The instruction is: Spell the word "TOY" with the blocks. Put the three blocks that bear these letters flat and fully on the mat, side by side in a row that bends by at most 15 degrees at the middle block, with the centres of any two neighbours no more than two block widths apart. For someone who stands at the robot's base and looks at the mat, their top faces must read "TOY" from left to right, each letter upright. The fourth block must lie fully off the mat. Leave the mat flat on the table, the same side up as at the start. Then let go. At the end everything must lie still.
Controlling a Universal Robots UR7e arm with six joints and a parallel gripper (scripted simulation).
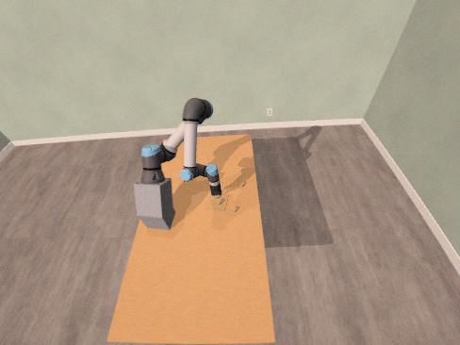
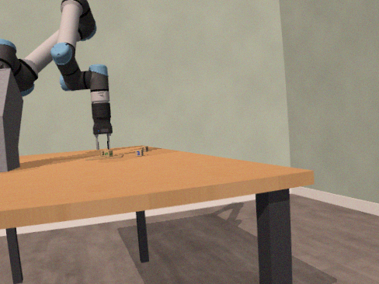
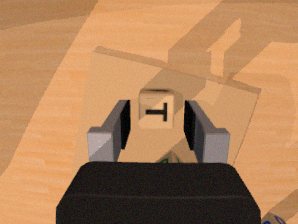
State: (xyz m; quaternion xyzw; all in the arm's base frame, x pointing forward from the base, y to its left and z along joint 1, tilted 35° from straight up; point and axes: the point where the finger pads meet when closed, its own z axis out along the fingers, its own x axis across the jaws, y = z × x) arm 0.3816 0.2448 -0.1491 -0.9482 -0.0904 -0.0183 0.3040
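The T block lies 30 mm below my hand. The rest, counted from my hand: O block (20 mm ahead, 50 mm to the right, 30 mm below); then Y block (140 mm ahead, 100 mm to the right, 40 mm below); then tan mat (10 mm ahead, 40 mm to the right, 50 mm below).
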